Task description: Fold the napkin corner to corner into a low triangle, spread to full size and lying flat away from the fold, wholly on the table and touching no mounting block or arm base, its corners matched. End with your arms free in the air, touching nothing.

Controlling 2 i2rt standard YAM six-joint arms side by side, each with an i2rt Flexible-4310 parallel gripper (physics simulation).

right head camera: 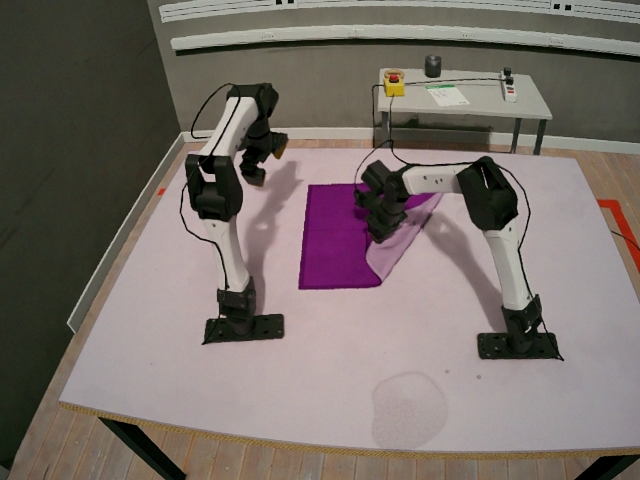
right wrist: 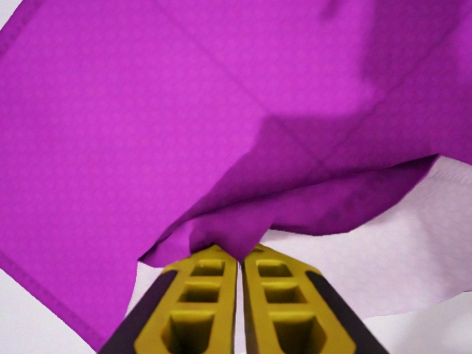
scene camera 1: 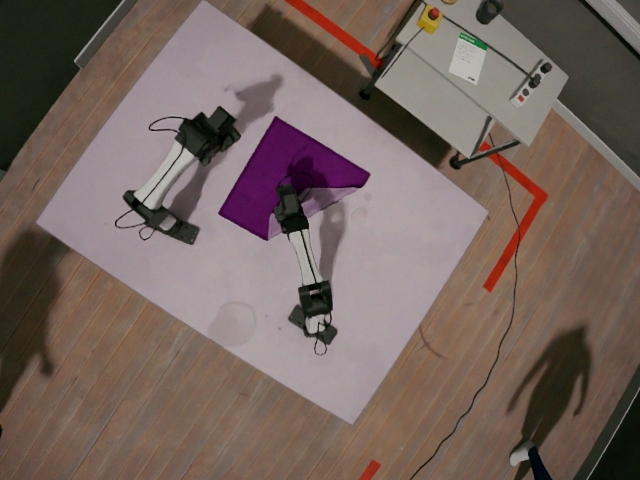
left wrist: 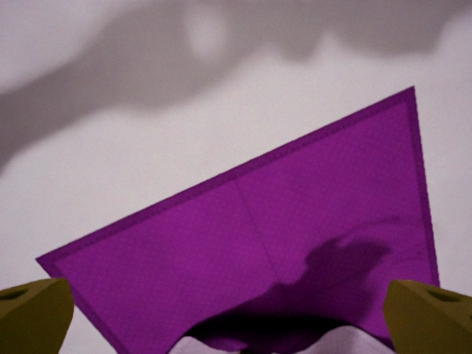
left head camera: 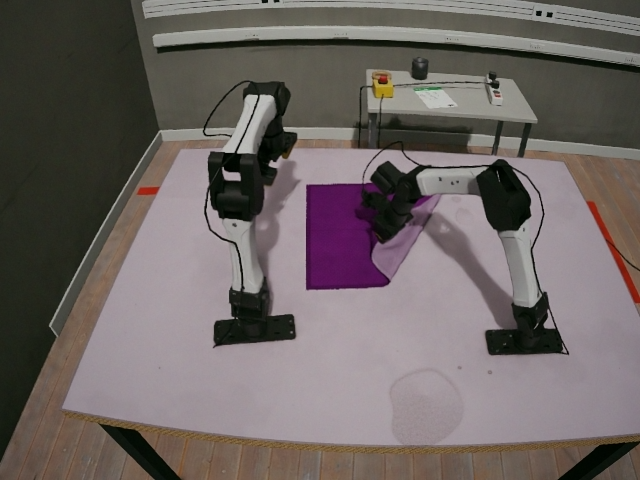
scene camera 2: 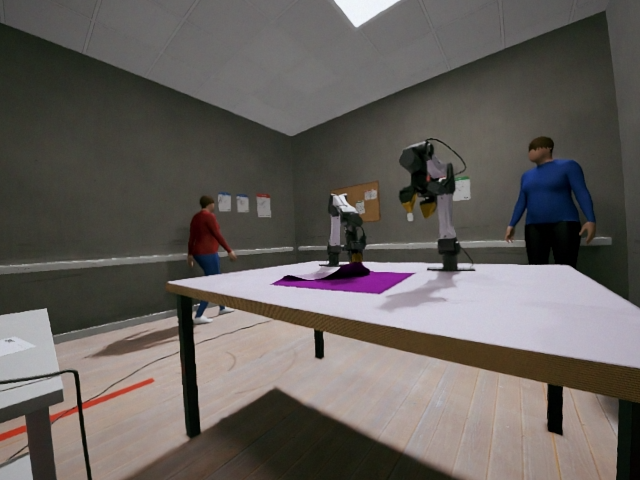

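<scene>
The purple napkin (left head camera: pixel 336 232) (right head camera: pixel 330 232) (scene camera 1: pixel 258 180) (scene camera 2: pixel 387 281) (left wrist: pixel 200 225) lies on the table with its left part flat. Its near right corner is lifted and drawn inward over the middle, showing a pale underside (left head camera: pixel 400 253) (right head camera: pixel 390 253). My right gripper (left head camera: pixel 381 239) (right head camera: pixel 376 239) (scene camera 2: pixel 357 258) (right wrist: pixel 239 247) is shut on that corner, low over the napkin; the cloth bulges beside it. My left gripper (left head camera: pixel 279 167) (right head camera: pixel 268 166) (scene camera 2: pixel 419 211) (left wrist: pixel 229 292) is open and empty in the air, left of the napkin's far left corner in the head views.
The left arm's black base plate (left head camera: pixel 281 328) and the right arm's base plate (left head camera: pixel 498 342) stand nearer the front than the napkin, apart from it. A grey side table (left head camera: pixel 465 111) stands beyond the back edge. Two people (scene camera 2: pixel 206 232) (scene camera 2: pixel 553 191) stand beyond the table.
</scene>
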